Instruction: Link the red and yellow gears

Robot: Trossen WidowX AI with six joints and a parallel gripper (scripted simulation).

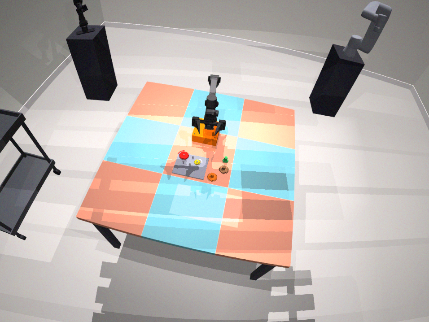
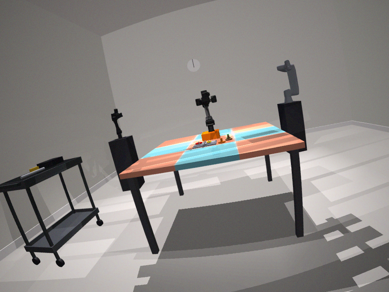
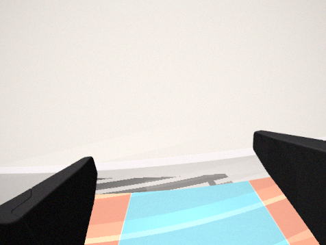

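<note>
Now: the green gear 120 mm behind my gripper tip, 130 mm to the left of it and 370 mm below it. Round my gripper tip: brown gear: 40 mm behind, 130 mm to the left, 370 mm below; orange gear: 30 mm ahead, 60 mm to the left, 370 mm below; yellow gear: 70 mm behind, 50 mm to the right, 370 mm below.
</note>
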